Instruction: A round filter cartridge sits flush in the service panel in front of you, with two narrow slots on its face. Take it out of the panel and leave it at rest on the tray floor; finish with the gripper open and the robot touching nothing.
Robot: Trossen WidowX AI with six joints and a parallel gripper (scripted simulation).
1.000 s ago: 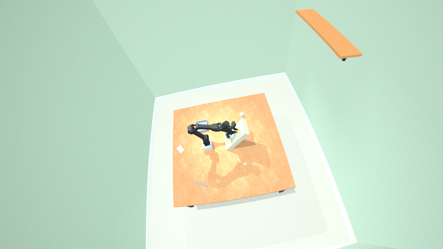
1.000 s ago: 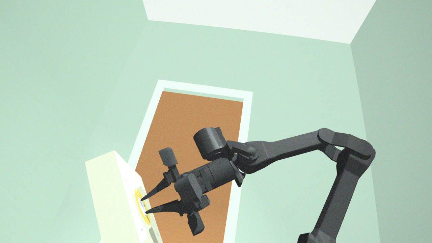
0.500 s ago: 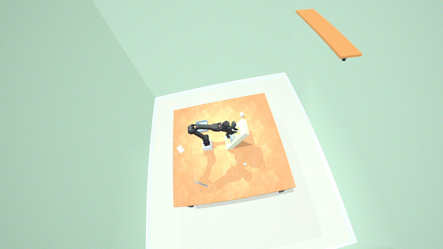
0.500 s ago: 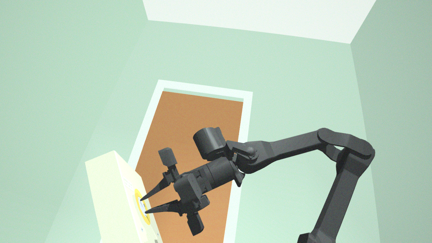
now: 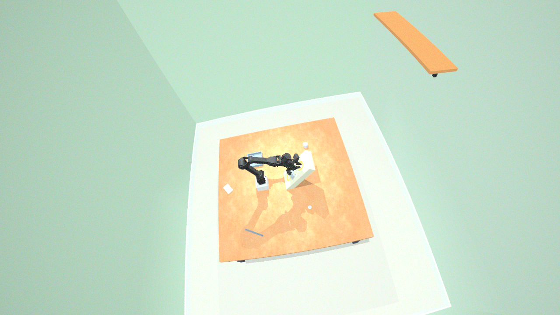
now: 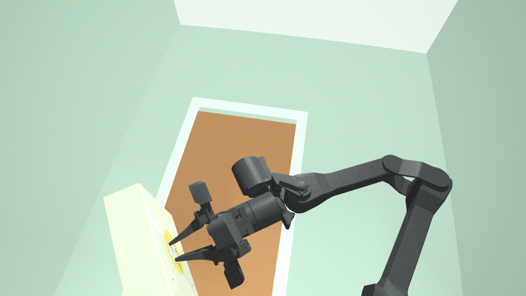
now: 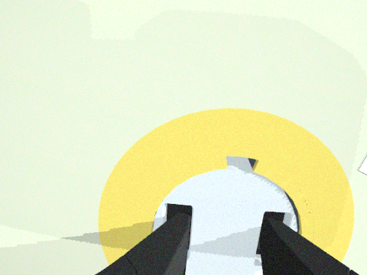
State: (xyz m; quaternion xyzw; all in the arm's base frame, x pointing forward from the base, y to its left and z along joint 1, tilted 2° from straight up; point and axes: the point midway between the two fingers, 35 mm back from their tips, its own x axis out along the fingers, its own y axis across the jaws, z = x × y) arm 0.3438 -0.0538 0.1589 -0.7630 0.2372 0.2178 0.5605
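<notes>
Right now my gripper tip is 1 cm short of the round filter cartridge and 1 cm above it. Also, from my gripper tip: cream service panel (8 cm below, 4 cm behind, 1 cm to the left); then white square pad (71 cm behind, 22 cm below, 13 cm to the left).
</notes>
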